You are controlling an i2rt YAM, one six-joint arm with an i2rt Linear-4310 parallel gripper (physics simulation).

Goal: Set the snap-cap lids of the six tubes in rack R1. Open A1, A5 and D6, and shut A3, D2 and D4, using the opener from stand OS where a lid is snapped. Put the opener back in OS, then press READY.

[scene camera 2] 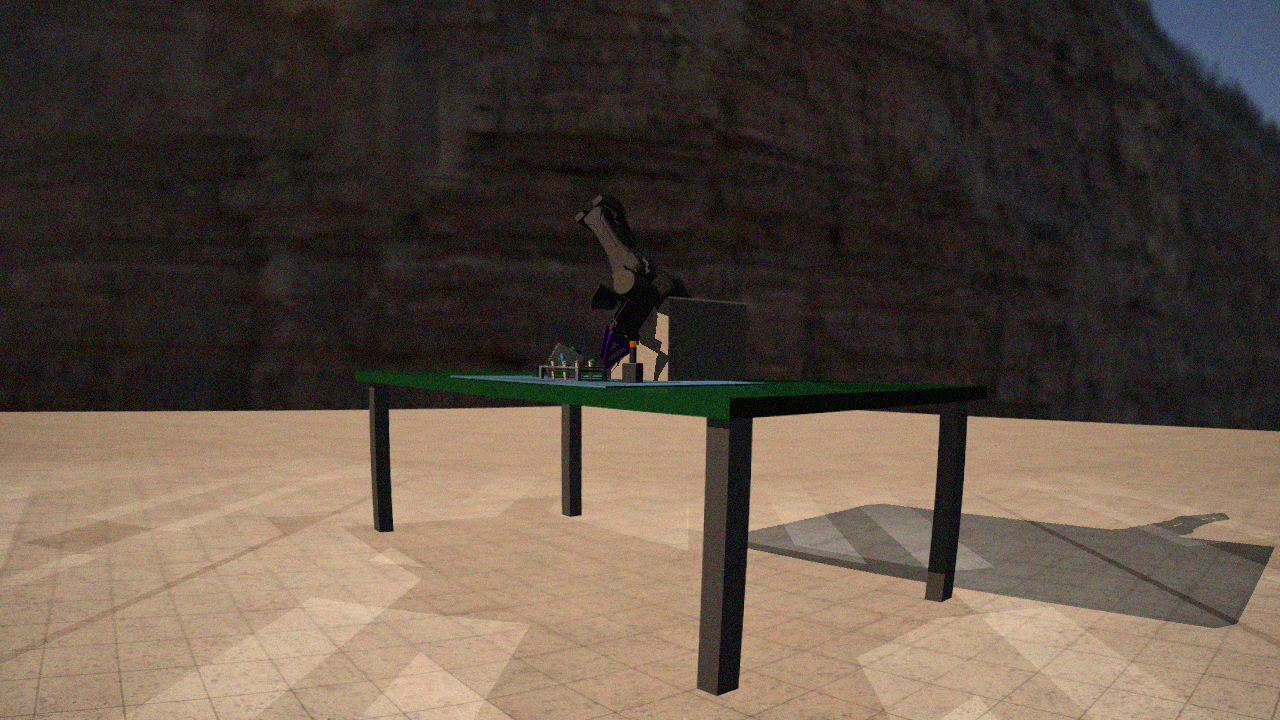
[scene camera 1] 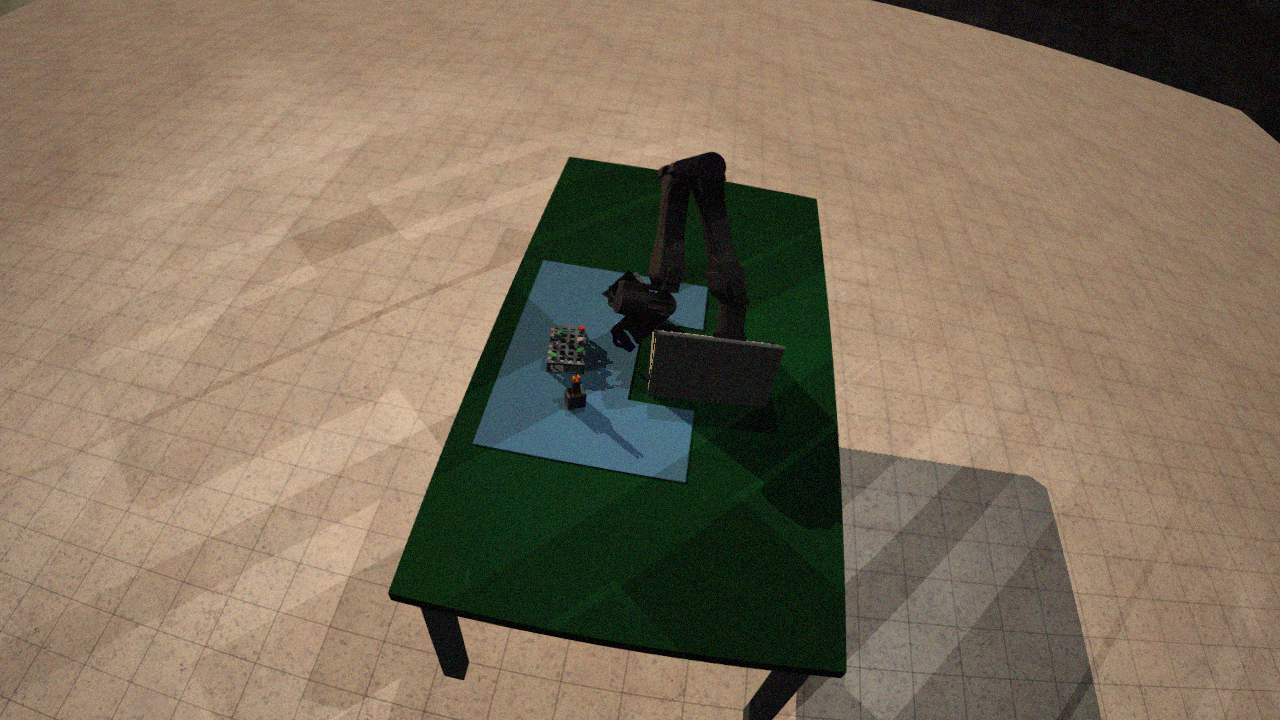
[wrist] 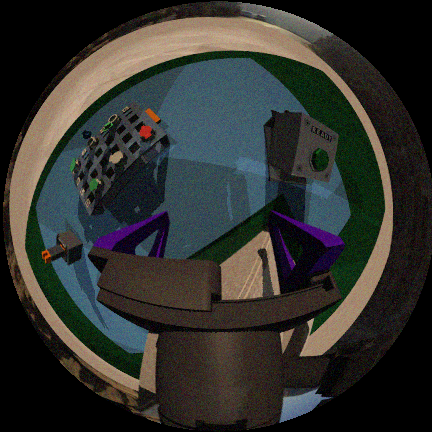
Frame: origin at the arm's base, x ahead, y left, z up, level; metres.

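Seen in the pictures: gripper, fingertip midpoint: [scene camera 2: 603,362] [scene camera 1: 628,332] [wrist: 218,216]; arm's base, origin of the base link: [scene camera 2: 692,330] [scene camera 1: 728,338].
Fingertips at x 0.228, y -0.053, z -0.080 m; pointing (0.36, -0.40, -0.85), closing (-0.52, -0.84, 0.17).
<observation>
Offsets run from my fingertips to a thing's top centre. "*": to the spot under its first point. Level surfaces: height alone.
Rack R1 @[dz +0.021, dx +0.134, dy +0.065 m] [scene camera 1: 566,368] [wrist: 107,187] stands on the blue mat, upper left in the wrist view. Its near row has a red lid @[dz +0.004, dx +0.112, dy +0.017 m] [wrist: 145,132], a cream lid @[dz +0.004, dx +0.106, dy +0.055 m] [wrist: 116,158] and a green lid @[dz +0.007, dx +0.100, dy +0.094 m] [wrist: 94,184]. Green and dark blue lids show along the far row; their exact states are too small to tell. The opener @[dz +0.047, dx +0.084, dy +0.218 m] [scene camera 1: 576,380] [scene camera 2: 632,345] [wrist: 46,256], orange-tipped, stands upright in stand OS @[dz +0.002, dx +0.084, dy +0.218 m] [scene camera 1: 575,400] [scene camera 2: 632,372] [wrist: 71,245]. The READY button @[* dz +0.031, dx -0.003, dy -0.121 m] [wrist: 320,159] is green, on a grey box @[dz +0.046, dx +0.016, dy -0.137 m] [wrist: 285,145] at right. My gripper [wrist: 218,216] is open and empty, off to the side of the rack.
A tall grey panel [scene camera 1: 716,368] [scene camera 2: 707,340] stands beside the arm's base, right of the blue mat @[dz -0.038 m] [scene camera 1: 528,420]. The green table @[dz -0.041 m] [scene camera 1: 554,537] extends around the mat. In scene camera 1 the arm covers the READY box.
</observation>
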